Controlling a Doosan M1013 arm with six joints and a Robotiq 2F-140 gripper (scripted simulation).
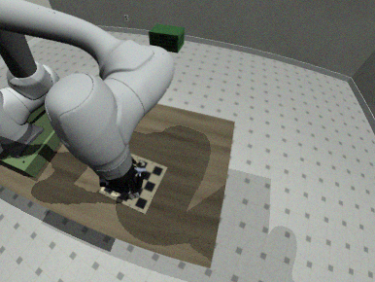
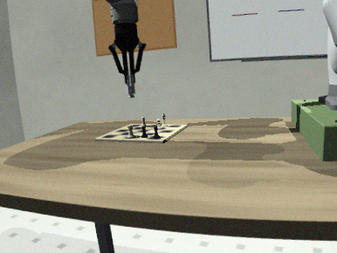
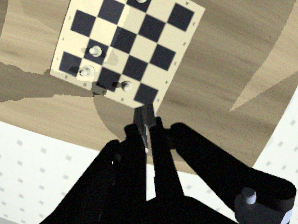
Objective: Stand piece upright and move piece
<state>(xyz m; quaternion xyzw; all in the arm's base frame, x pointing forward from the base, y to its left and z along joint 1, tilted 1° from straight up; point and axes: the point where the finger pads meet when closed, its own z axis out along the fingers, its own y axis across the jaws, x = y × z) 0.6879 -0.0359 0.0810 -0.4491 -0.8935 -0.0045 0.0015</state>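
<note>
Now: the small chessboard 15 cm below my hand, 8 cm to the left of it and 7 cm behind it.
</note>
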